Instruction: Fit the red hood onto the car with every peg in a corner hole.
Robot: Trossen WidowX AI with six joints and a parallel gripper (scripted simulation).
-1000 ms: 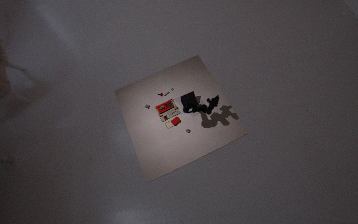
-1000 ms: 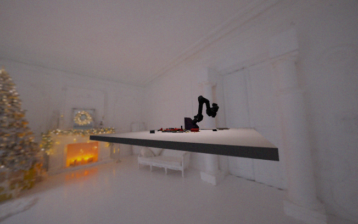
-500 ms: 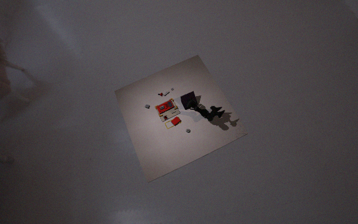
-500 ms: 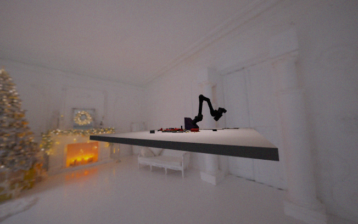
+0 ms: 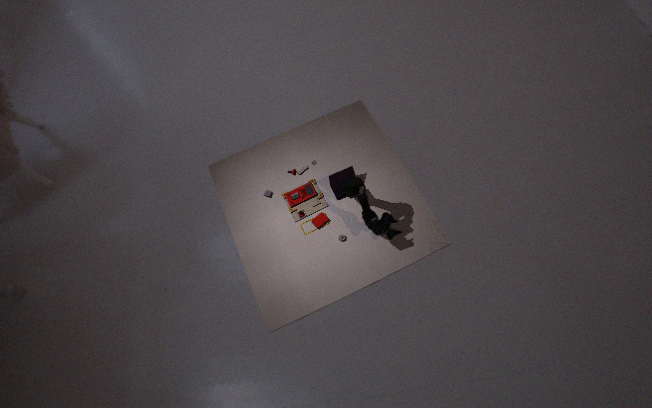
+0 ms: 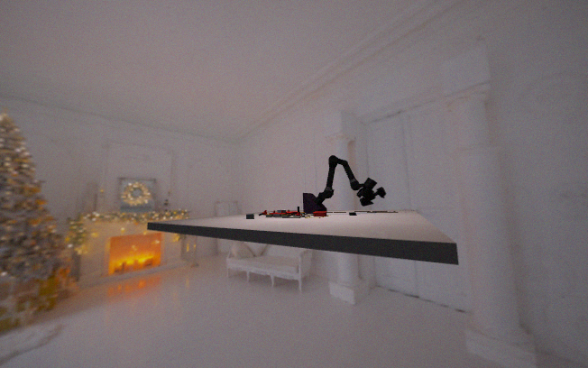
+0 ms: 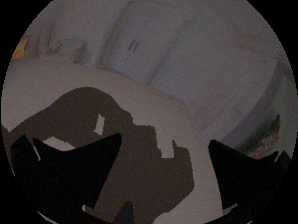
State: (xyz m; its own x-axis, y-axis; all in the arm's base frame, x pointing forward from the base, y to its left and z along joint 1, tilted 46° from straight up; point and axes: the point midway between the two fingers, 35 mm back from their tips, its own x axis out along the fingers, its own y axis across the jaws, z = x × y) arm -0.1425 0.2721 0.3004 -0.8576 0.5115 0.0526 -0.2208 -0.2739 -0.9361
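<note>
My gripper tip is now 430 mm short of the red hood, 290 mm to the left of it and 70 mm above it. Also, from my gripper tip: jig 470 mm ahead, 490 mm to the right, 70 mm below.
</note>
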